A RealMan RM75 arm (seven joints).
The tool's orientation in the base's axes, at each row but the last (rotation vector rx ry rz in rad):
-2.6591, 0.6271, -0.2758
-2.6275, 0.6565, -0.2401
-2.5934, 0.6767, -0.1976
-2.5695, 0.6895, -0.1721
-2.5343, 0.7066, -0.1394
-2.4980, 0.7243, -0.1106
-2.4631, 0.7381, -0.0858
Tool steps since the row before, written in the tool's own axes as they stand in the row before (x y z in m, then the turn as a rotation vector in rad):
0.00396, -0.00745, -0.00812, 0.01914, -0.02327, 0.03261
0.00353, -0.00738, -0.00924, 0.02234, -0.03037, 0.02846
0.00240, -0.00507, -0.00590, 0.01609, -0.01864, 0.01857
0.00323, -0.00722, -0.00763, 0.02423, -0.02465, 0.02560
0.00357, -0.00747, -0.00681, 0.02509, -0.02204, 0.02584
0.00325, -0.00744, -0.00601, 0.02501, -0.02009, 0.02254
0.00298, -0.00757, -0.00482, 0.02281, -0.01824, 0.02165
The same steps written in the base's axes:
0.00413, 0.00162, 0.01084, 0.03481, 0.02099, -0.01785
0.00369, 0.00092, 0.01174, 0.03943, 0.02366, -0.01082
0.00282, 0.00047, 0.00762, 0.02654, 0.01377, -0.00756
0.00418, 0.00076, 0.01013, 0.03790, 0.01716, -0.01092
0.00495, 0.00071, 0.00948, 0.03750, 0.01490, -0.01245
0.00499, 0.00081, 0.00875, 0.03578, 0.01200, -0.01062
0.00519, 0.00127, 0.00780, 0.03283, 0.01143, -0.01065

